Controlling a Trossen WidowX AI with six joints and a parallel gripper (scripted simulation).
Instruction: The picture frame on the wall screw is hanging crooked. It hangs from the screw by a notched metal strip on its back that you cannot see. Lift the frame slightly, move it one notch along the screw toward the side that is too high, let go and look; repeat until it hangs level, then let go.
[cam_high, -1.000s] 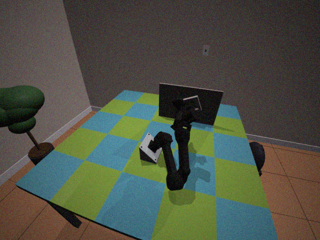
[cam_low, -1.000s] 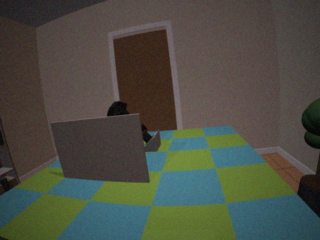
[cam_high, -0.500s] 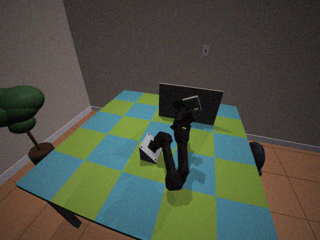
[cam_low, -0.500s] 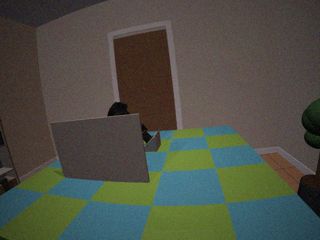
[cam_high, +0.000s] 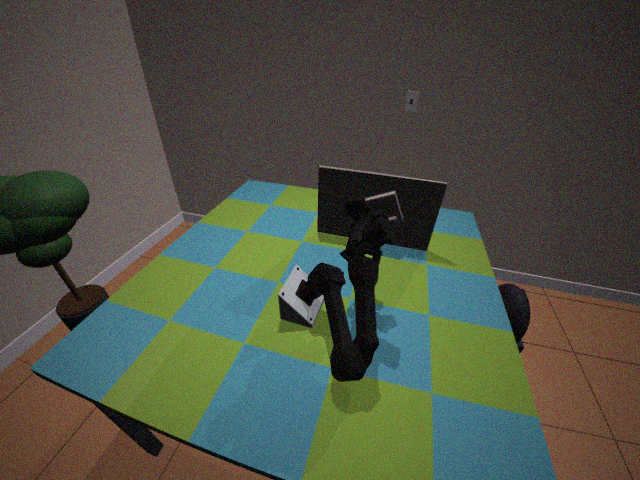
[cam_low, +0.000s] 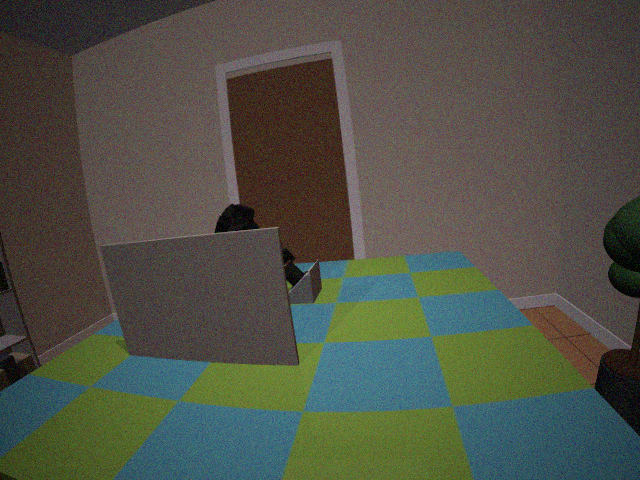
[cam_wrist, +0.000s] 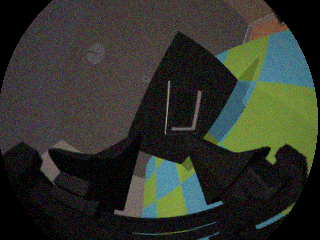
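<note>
The picture frame lies 190 mm ahead of my gripper tip, 30 mm to the right of it and 90 mm below it.
</note>
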